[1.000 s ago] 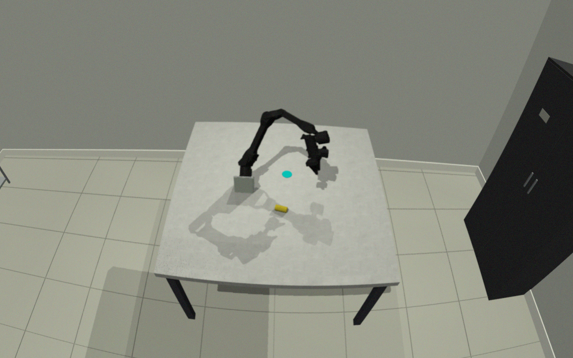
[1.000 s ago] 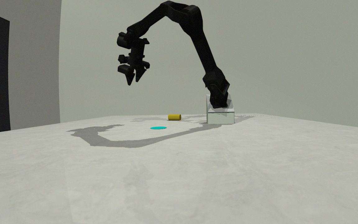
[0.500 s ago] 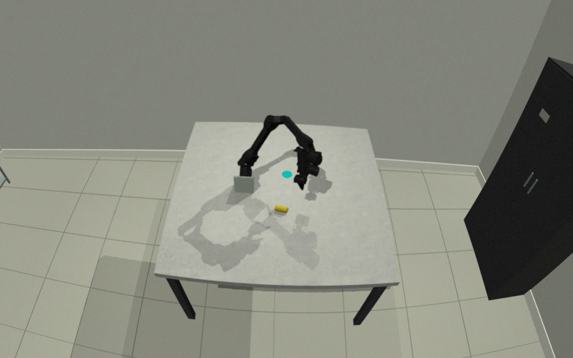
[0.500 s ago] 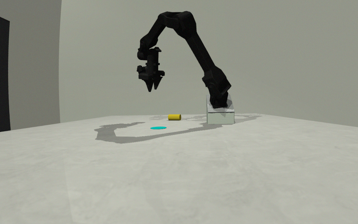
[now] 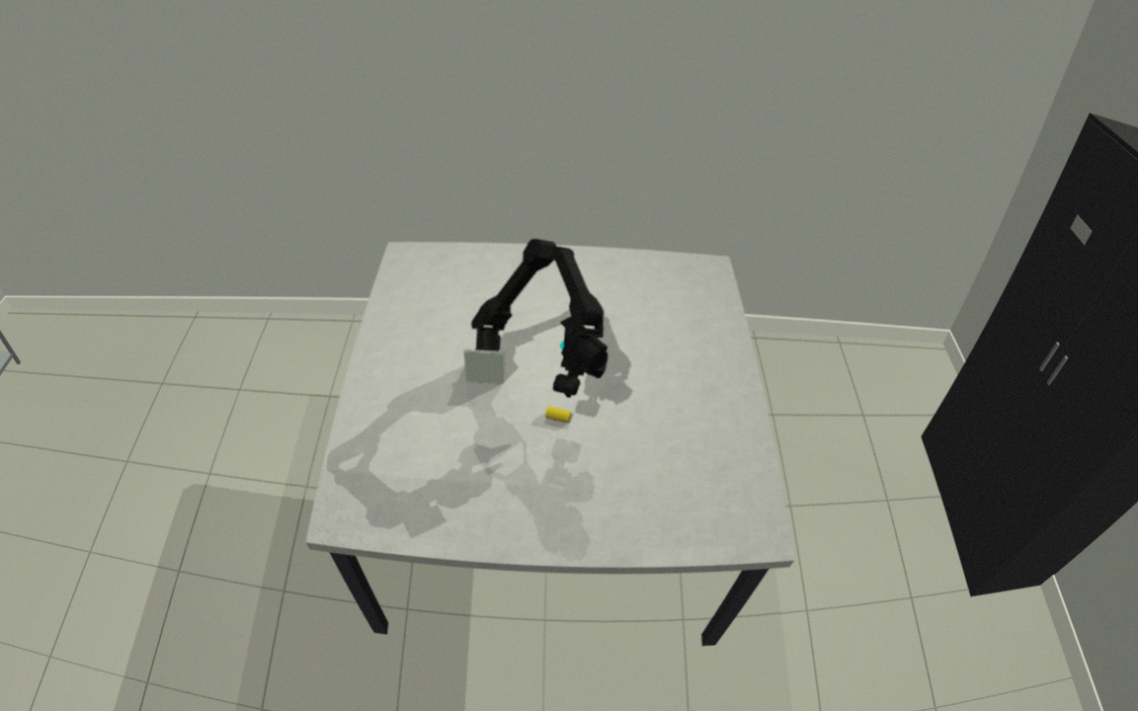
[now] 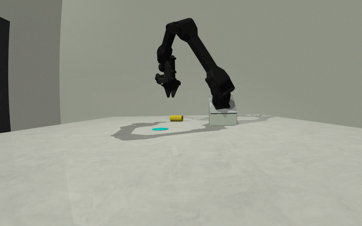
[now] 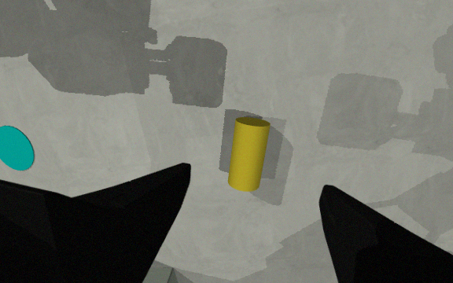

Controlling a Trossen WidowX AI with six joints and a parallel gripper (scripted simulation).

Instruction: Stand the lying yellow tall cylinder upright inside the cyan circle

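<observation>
Now: the yellow cylinder 30 mm behind my gripper tip, 10 mm to the left of it and 120 mm below it. The rest, counted from my gripper tip: cyan circle (30 mm ahead, 290 mm to the left, 130 mm below).
</observation>
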